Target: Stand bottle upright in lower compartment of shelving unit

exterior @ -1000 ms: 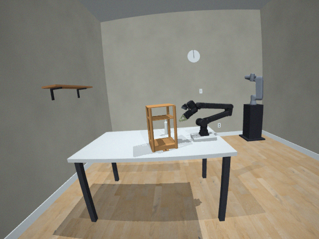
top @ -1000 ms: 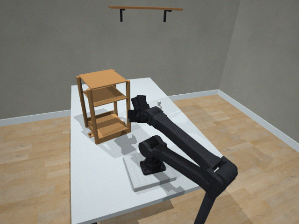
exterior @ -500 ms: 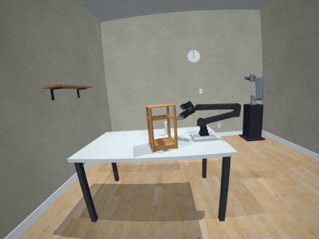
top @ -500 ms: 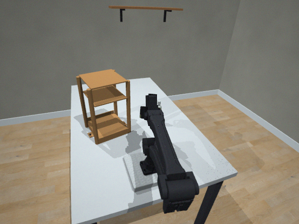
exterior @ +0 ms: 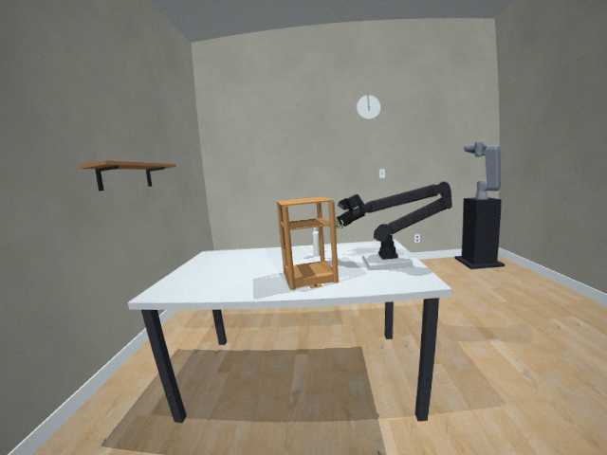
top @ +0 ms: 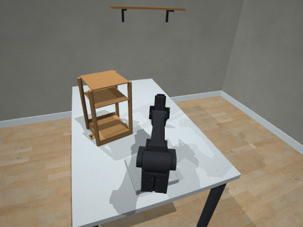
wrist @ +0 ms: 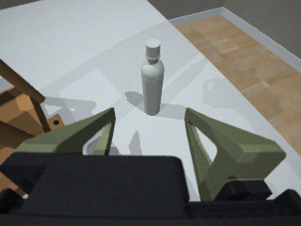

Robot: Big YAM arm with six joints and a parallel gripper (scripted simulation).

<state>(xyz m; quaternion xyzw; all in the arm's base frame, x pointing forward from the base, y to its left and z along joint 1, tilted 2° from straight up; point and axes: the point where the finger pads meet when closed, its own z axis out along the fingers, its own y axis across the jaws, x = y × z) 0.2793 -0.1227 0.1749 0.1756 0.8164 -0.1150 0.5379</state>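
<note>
Now: the bottle 110 mm ahead of my hand, 50 mm to the right of it and 70 mm below it. From my hand the other things lie so: shelving unit 140 mm ahead, 300 mm to the left.
</note>
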